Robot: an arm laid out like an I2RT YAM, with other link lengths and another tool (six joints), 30 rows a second.
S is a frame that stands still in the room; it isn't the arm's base.
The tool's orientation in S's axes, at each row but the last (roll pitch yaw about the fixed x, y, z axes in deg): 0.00, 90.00, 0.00; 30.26, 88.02, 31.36; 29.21, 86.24, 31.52; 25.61, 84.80, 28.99; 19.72, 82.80, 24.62; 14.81, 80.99, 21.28; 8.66, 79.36, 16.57; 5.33, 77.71, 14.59; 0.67, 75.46, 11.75; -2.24, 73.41, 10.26
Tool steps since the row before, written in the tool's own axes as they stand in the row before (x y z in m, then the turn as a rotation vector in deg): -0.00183, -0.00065, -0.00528, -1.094, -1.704, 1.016; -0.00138, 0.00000, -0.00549, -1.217, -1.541, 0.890; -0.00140, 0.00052, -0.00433, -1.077, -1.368, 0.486; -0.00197, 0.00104, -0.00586, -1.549, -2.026, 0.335; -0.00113, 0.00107, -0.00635, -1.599, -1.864, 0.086; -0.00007, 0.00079, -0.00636, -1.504, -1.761, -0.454; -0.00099, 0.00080, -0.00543, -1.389, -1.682, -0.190; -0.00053, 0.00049, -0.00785, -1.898, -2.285, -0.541; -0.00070, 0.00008, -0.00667, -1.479, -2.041, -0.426; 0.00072, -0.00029, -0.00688, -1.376, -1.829, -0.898
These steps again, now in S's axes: -0.00528, -0.00065, 0.00183, 1.016, -1.704, 1.094; -0.00553, -0.00013, 0.00122, 0.884, -1.546, 1.216; -0.00442, 0.00030, 0.00117, 0.481, -1.384, 1.059; -0.00605, 0.00062, 0.00152, 0.333, -2.070, 1.491; -0.00651, 0.00048, 0.00042, 0.067, -1.932, 1.518; -0.00635, 0.00009, -0.00086, -0.462, -1.882, 1.346; -0.00558, 0.00002, 0.00000, -0.195, -1.763, 1.284; -0.00776, -0.00076, -0.00114, -0.541, -2.440, 1.695; -0.00652, -0.00120, -0.00100, -0.375, -2.158, 1.319; -0.00617, -0.00168, -0.00265, -0.834, -2.044, 1.083
